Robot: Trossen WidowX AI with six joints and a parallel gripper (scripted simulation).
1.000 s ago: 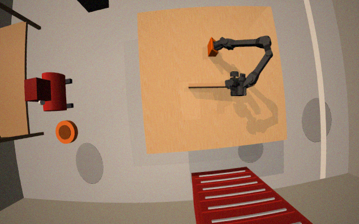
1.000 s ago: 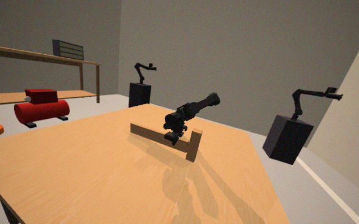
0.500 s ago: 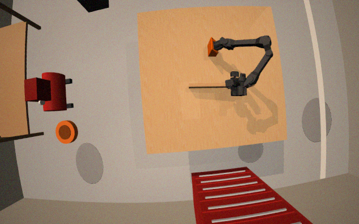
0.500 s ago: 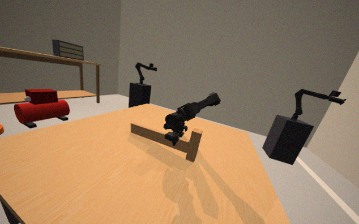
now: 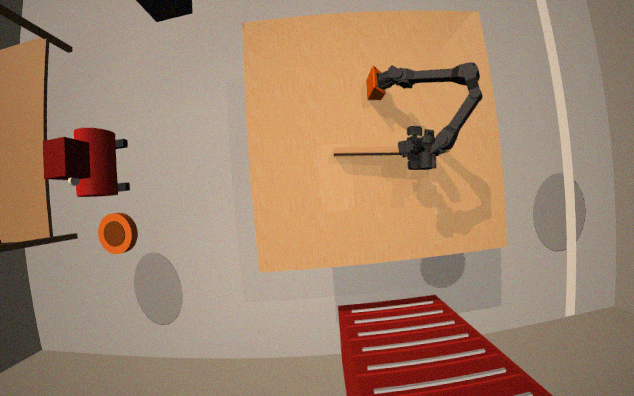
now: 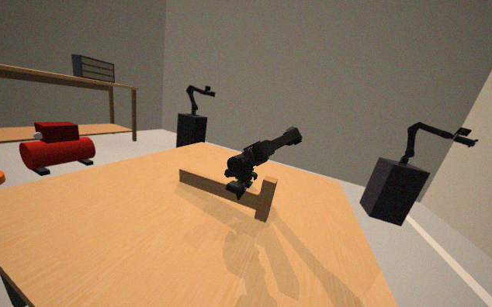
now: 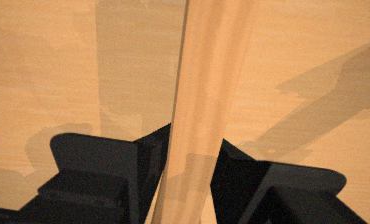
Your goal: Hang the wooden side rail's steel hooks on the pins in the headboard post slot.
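Now: gripper tip 110 mm to the right of the headboard post, 40 mm below it and 10 mm short of it.
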